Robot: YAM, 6 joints.
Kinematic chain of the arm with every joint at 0, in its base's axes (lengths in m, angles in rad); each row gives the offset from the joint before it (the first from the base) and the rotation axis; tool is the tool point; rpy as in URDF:
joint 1: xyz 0 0 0.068 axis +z
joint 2: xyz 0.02 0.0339 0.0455 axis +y
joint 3: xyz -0.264 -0.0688 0 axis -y
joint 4: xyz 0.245 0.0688 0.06 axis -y
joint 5: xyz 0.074 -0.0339 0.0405 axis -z
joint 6: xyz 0.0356 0 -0.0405 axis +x
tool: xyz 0 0 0 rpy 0 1.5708 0
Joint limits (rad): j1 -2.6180..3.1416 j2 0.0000..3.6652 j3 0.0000..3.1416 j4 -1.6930..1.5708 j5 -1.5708..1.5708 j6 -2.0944..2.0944
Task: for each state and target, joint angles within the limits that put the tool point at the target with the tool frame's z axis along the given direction. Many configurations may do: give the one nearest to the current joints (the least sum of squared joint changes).
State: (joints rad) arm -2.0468 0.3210 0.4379 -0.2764 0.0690 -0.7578
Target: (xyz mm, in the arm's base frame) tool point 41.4 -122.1 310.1 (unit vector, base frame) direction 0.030 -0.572 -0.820
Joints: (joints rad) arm -1.1934 0.8006 0.9594 -1.1449 0.1839 -0.7578
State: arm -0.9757 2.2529 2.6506 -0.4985 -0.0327 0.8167
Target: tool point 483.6 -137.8 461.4 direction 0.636 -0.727 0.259
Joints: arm -0.2382 2.1868 2.3548 0.1489 0.5900 0.8167
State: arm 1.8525 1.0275 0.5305 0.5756 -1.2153 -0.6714
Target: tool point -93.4 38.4 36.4 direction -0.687 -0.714 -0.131
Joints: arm 2.3946 1.8643 0.0017 0.4354 -1.4380 -0.6714
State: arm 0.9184 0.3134 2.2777 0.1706 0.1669 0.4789
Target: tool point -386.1 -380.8 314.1 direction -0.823 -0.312 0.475
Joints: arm 0.8031 0.0021 2.2901 0.3156 -0.3849 0.4789
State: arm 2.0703 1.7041 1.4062 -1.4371 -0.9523 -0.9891
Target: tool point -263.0 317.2 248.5 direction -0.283 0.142 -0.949
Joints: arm 2.2518 1.9922 1.7468 -1.0302 -0.1308 -0.9891
